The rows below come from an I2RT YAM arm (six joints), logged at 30 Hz.
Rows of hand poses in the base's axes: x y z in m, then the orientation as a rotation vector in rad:
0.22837 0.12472 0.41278 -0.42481 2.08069 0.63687
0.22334 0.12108 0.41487 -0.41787 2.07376 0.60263
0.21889 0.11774 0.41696 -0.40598 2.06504 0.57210
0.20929 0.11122 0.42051 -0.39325 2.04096 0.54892
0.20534 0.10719 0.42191 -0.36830 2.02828 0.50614
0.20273 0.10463 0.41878 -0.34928 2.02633 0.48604
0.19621 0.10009 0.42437 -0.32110 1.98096 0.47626
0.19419 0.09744 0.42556 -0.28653 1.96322 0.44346
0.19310 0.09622 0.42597 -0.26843 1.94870 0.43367
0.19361 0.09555 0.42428 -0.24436 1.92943 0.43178
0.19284 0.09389 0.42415 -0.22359 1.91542 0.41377
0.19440 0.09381 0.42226 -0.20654 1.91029 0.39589
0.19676 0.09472 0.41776 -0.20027 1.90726 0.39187
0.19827 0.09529 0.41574 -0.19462 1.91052 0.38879
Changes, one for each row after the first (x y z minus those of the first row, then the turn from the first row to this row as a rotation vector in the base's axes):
-0.00503 -0.00364 0.00209 -0.01722 -0.01628 -0.01934
-0.00948 -0.00698 0.00418 -0.02974 -0.03238 -0.04079
-0.01908 -0.01350 0.00773 -0.03240 -0.06032 -0.06051
-0.02303 -0.01753 0.00913 -0.04710 -0.08183 -0.09684
-0.02564 -0.02009 0.00600 -0.05257 -0.08718 -0.11907
-0.03216 -0.02463 0.01159 -0.03389 -0.12900 -0.14594
-0.03418 -0.02728 0.01278 -0.03707 -0.15026 -0.18599
-0.03527 -0.02850 0.01319 -0.03210 -0.16410 -0.20424
-0.03476 -0.02917 0.01150 -0.01784 -0.17928 -0.22389
-0.03553 -0.03083 0.01137 -0.01763 -0.19423 -0.24774
-0.03397 -0.03091 0.00948 -0.02171 -0.20120 -0.26830
-0.03161 -0.03000 0.00498 -0.02107 -0.20413 -0.27486
-0.03010 -0.02943 0.00296 -0.02206 -0.20098 -0.28014

